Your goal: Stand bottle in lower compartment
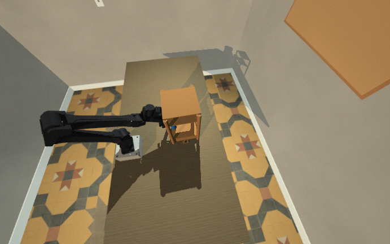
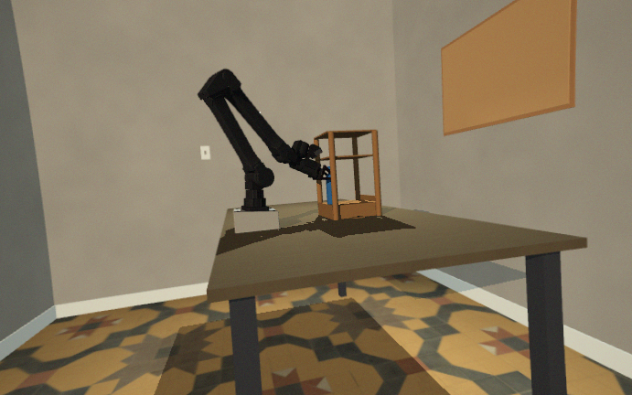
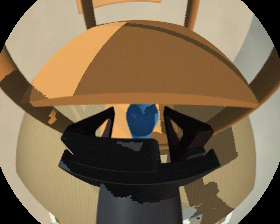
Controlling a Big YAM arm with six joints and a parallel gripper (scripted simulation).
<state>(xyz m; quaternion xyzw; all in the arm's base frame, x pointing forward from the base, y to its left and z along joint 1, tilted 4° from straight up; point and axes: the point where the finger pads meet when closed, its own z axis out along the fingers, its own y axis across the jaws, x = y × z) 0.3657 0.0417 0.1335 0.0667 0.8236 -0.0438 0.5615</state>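
Right now my hand is 1 cm above the blue bottle. From my hand the other things lie so: wooden shelving unit (7 cm ahead, 1 cm to the right, 1 cm above).
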